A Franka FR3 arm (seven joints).
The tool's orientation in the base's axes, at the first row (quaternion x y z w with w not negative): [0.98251, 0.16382, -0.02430, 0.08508]
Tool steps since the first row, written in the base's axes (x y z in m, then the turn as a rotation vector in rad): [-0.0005, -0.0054, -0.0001, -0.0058, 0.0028, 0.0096]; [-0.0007, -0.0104, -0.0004, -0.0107, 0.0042, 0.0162]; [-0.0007, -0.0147, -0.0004, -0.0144, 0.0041, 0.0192]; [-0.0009, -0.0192, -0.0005, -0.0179, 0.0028, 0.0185]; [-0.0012, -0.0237, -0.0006, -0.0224, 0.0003, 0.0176]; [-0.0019, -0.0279, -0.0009, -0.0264, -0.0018, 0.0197]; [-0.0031, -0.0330, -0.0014, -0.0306, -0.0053, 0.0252]
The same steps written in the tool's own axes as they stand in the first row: [-0.0022, 0.0049, 0.0011, -0.0053, -0.0030, -0.0098]; [-0.0039, 0.0094, 0.0022, -0.0100, -0.0048, -0.0165]; [-0.0053, 0.0134, 0.0030, -0.0138, -0.0055, -0.0193]; [-0.0069, 0.0175, 0.0039, -0.0174, -0.0055, -0.0183]; [-0.0086, 0.0216, 0.0048, -0.0224, -0.0048, -0.0169]; [-0.0106, 0.0252, 0.0058, -0.0270, -0.0038, -0.0186]; [-0.0133, 0.0295, 0.0072, -0.0325, -0.0010, -0.0233]
